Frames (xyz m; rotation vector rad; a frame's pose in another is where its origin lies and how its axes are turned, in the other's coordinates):
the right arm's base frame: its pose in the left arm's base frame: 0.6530 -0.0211 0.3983 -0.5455 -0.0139 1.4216
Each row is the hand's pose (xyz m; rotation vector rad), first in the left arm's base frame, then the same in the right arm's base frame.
Working: the left arm's base frame: its pose in the right arm's base frame: 0.0318 0.7537 -0.1284 0.5455 0.0139 -1.4216

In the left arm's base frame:
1: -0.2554 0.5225 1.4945 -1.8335 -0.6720 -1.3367
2: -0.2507 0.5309 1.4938 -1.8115 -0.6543 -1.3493
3: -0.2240 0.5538 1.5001 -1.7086 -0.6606 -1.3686
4: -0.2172 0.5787 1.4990 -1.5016 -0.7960 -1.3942
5: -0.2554 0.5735 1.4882 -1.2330 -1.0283 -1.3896
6: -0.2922 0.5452 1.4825 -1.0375 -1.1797 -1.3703
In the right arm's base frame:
1: 0.0150 0.4693 1.4498 -1.7532 1.1815 -1.9992
2: 0.0238 0.4656 1.4506 -1.7243 1.1881 -2.0229
3: 0.0479 0.4396 1.4554 -1.6447 1.1253 -2.1110
4: 0.0727 0.4348 1.4609 -1.5788 0.8806 -2.2754
5: 0.0646 0.4740 1.4621 -1.5333 0.4835 -2.4323
6: 0.0337 0.5090 1.4592 -1.4849 0.1957 -2.5111

